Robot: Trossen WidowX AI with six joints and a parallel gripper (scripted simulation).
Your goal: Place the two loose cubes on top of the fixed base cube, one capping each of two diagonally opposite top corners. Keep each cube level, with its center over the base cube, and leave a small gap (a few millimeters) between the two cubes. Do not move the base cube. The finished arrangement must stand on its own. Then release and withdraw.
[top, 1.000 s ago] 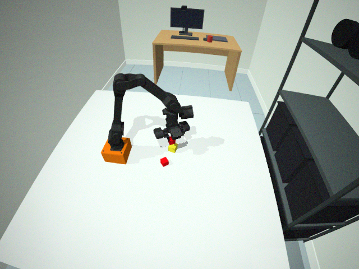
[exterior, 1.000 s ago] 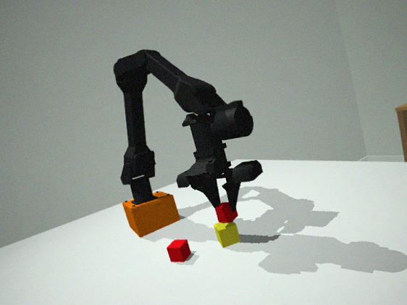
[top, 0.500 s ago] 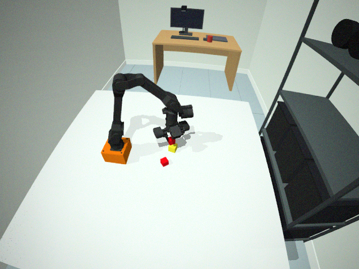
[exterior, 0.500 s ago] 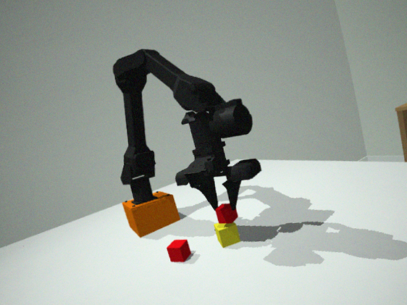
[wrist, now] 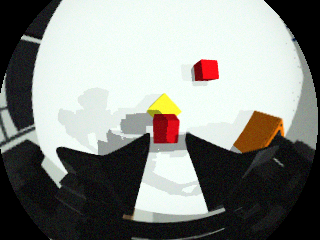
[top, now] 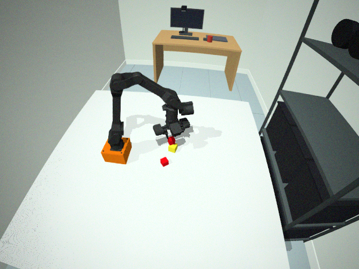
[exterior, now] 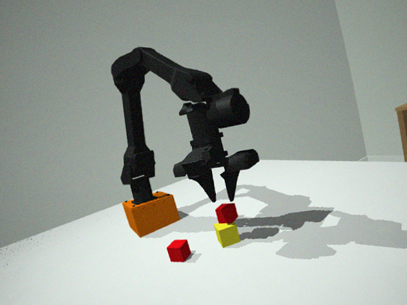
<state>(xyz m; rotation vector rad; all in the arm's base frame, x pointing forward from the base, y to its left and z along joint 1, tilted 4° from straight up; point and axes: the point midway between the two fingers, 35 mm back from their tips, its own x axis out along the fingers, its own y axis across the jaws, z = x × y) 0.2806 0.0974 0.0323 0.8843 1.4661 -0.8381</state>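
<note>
My gripper tip is 60 mm above the yellow base cube, 20 mm to the left of it and 10 mm short of it.
</note>
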